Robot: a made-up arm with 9 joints. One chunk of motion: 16 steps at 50 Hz.
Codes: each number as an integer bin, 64 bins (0 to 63) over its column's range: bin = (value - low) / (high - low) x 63, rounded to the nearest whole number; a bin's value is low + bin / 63 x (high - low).
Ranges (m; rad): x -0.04..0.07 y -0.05..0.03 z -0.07..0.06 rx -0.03..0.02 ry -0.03..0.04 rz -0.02..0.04
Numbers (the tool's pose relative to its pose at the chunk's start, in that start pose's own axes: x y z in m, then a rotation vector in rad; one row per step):
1: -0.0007 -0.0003 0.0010 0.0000 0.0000 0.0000
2: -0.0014 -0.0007 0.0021 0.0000 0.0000 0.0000
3: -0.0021 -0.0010 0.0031 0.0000 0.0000 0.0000
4: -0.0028 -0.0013 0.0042 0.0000 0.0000 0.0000
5: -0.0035 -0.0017 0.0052 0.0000 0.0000 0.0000
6: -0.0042 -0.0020 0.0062 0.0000 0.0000 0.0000
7: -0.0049 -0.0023 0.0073 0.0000 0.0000 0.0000
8: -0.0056 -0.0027 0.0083 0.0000 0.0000 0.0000
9: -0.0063 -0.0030 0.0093 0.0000 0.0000 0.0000
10: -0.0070 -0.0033 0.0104 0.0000 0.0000 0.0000
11: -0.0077 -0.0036 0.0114 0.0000 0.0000 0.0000
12: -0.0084 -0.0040 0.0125 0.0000 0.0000 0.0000
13: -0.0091 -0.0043 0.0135 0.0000 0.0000 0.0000
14: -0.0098 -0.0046 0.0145 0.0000 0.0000 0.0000
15: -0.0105 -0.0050 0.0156 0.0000 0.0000 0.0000
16: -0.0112 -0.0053 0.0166 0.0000 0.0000 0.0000
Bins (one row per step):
1: 23 39 34 38 27 21
2: 22 39 35 38 27 21
3: 22 39 35 38 27 21
4: 21 38 36 38 27 21
5: 21 38 36 38 27 21
6: 21 38 37 38 27 21
7: 20 38 37 38 27 21
8: 20 37 38 38 27 21
9: 19 37 38 38 27 21
10: 19 37 39 38 27 21
11: 18 37 39 38 27 21
12: 18 36 40 38 27 21
13: 18 36 40 38 27 21
14: 17 36 41 38 27 21
15: 17 35 41 38 27 21
16: 16 35 42 38 27 21

